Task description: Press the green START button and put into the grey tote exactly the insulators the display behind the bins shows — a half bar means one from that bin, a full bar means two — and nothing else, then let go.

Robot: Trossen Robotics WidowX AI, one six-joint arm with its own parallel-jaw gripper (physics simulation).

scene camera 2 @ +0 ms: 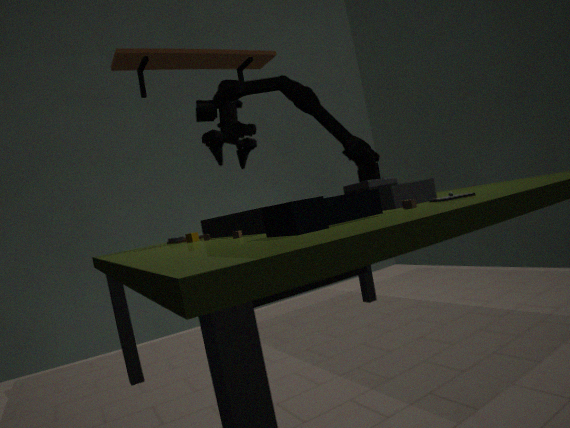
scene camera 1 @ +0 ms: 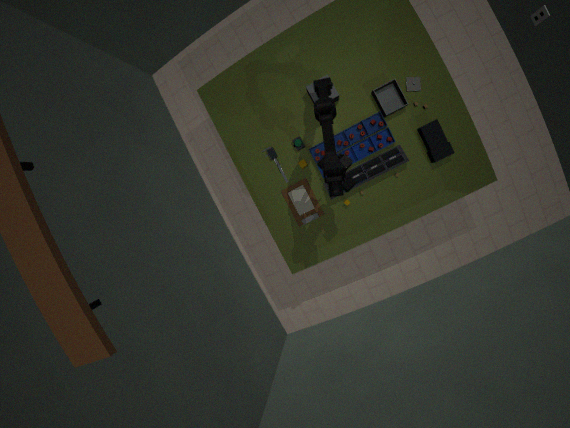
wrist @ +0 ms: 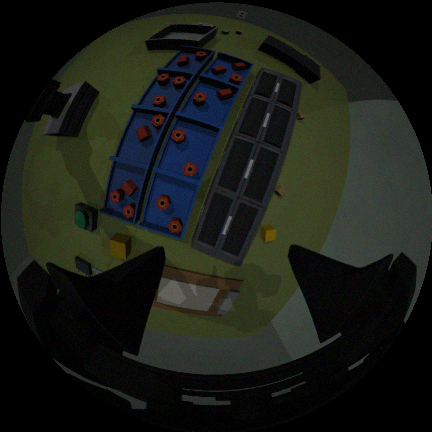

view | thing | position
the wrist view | my gripper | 229,253
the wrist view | grey tote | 171,36
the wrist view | black box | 304,66
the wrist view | dark display panel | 215,252
